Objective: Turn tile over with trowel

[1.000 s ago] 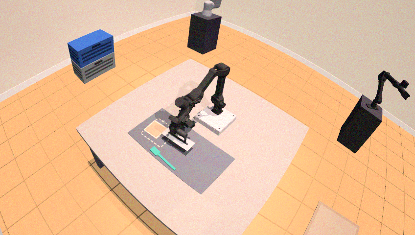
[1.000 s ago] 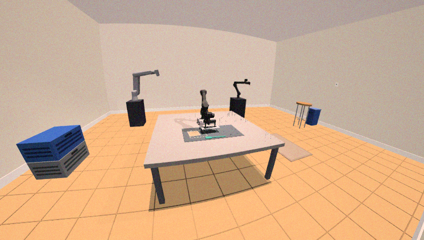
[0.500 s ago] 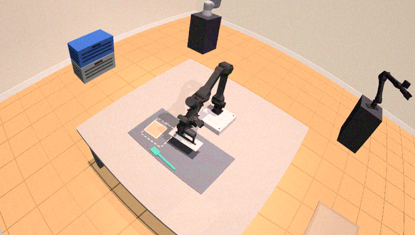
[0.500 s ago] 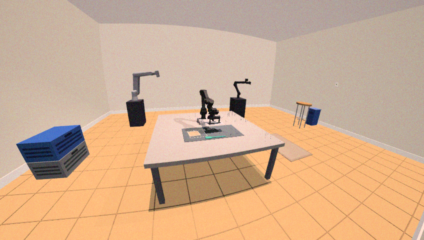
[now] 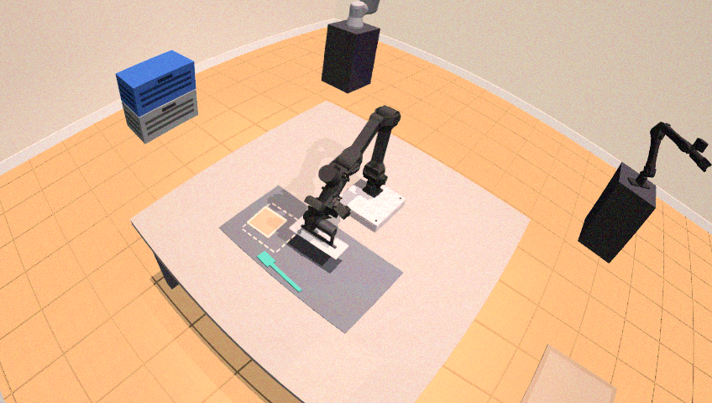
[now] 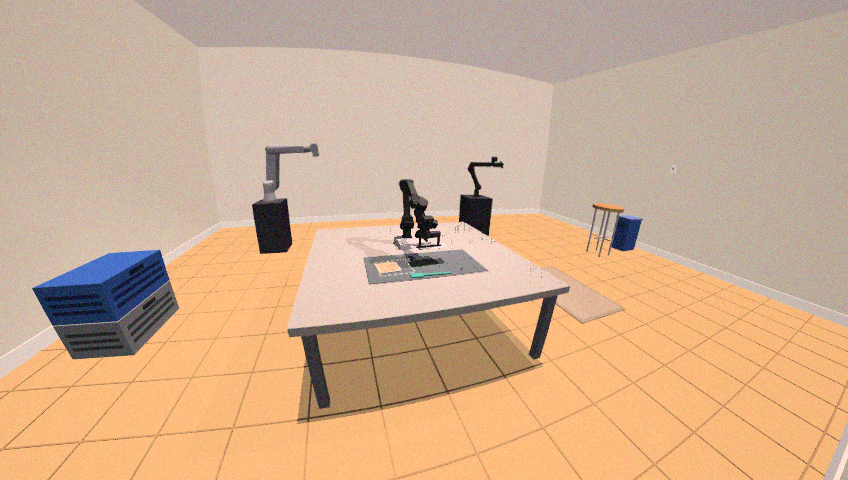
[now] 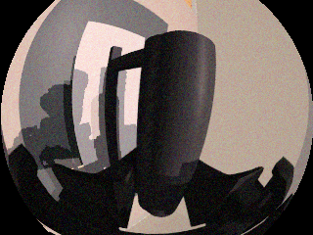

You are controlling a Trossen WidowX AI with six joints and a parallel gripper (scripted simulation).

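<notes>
Now: gripper tip 140 mm above the teal trowel, 130 mm short of it and 40 mm to the left of it. Round my gripper tip: grey mat 160 mm below, 20 mm to the right, 10 mm behind; then tile 220 mm to the right, 140 mm below, 10 mm ahead.
</notes>
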